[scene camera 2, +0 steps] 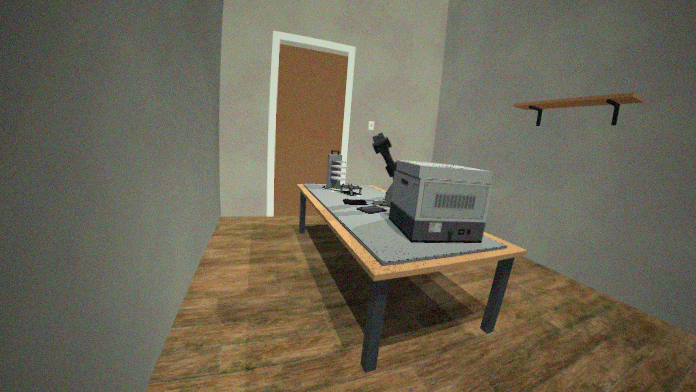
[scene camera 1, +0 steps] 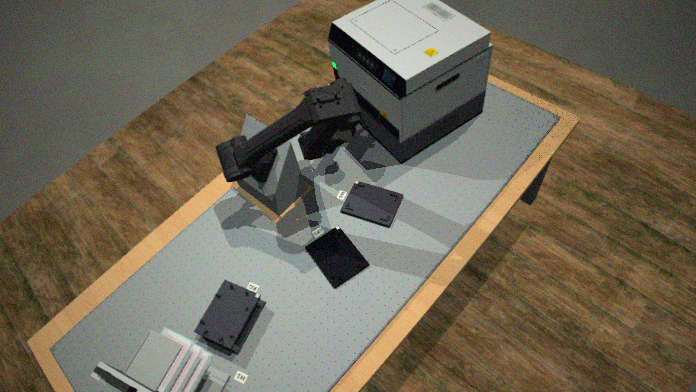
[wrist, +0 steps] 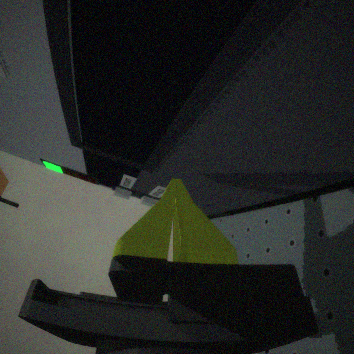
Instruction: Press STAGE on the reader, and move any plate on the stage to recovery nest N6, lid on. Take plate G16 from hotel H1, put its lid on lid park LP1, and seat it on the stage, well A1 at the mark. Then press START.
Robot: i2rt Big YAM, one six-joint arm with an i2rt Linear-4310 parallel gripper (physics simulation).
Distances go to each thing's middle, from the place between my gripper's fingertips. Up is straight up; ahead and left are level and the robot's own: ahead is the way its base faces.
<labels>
I see the dark panel [wrist: 133, 73] 7 cm ahead of my hand and 5 cm above it. Also, from my hand: LP1 pad [scene camera 1: 334, 253] (42 cm to the right, 31 cm ahead, 8 cm below).
</labels>
